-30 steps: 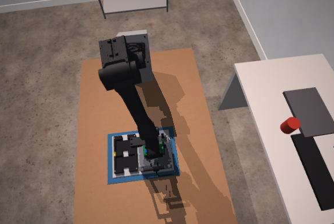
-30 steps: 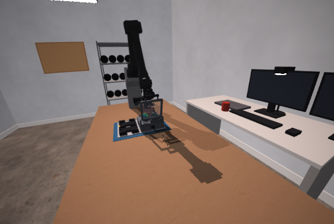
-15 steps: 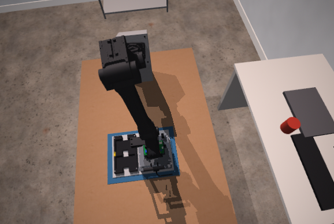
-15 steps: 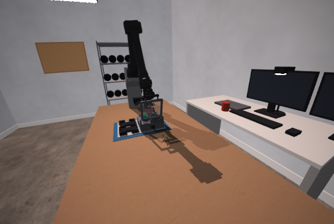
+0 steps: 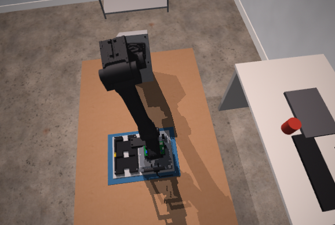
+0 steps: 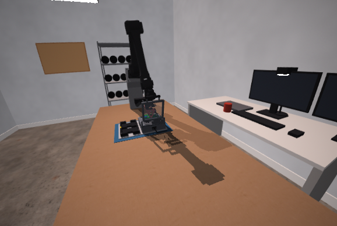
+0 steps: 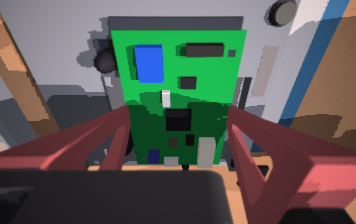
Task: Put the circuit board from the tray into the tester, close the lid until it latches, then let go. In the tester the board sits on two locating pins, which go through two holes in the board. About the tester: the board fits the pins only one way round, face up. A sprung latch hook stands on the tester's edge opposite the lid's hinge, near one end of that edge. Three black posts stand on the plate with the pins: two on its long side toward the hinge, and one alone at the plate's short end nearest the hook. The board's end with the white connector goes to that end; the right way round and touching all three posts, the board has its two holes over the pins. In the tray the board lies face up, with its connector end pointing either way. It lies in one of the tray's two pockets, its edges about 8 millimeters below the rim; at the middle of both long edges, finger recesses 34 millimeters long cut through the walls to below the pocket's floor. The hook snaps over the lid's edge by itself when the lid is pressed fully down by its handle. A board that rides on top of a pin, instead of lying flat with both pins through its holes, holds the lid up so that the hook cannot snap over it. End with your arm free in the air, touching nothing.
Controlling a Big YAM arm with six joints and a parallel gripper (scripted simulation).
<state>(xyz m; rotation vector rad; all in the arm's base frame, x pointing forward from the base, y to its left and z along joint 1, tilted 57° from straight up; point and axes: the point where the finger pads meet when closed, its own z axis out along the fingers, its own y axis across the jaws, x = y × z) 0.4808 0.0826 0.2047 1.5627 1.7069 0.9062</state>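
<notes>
The green circuit board lies right at my hand. Round my hand: clear lid: 12 cm ahead, 9 cm above, 2 cm to the left.
</notes>
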